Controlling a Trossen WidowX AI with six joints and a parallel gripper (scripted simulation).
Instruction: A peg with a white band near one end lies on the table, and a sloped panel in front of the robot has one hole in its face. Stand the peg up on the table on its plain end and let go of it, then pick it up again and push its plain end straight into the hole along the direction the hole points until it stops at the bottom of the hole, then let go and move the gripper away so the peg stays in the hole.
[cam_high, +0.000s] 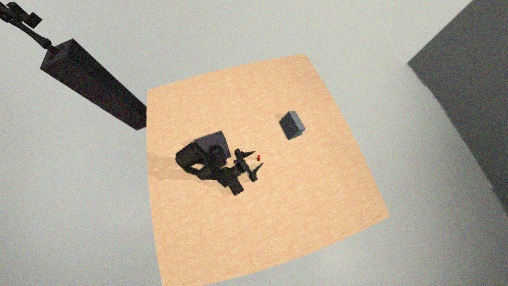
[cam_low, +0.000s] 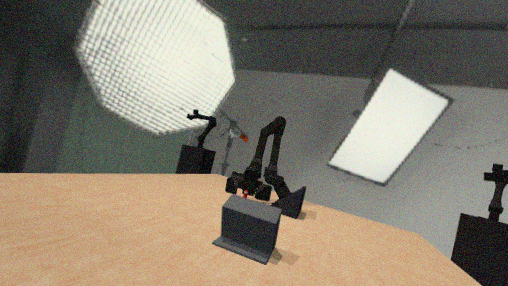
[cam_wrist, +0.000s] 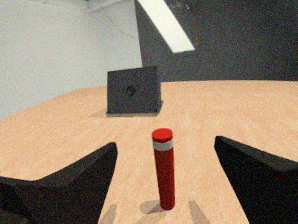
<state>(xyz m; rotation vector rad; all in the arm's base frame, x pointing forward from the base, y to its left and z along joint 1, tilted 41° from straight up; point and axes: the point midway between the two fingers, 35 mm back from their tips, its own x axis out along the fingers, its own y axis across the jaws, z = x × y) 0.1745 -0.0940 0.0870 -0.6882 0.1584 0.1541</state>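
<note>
The red peg is 1 cm below my gripper tip. The rest, counted from my gripper tip: sloped panel: 25 cm ahead, 11 cm to the left, 2 cm below.
</note>
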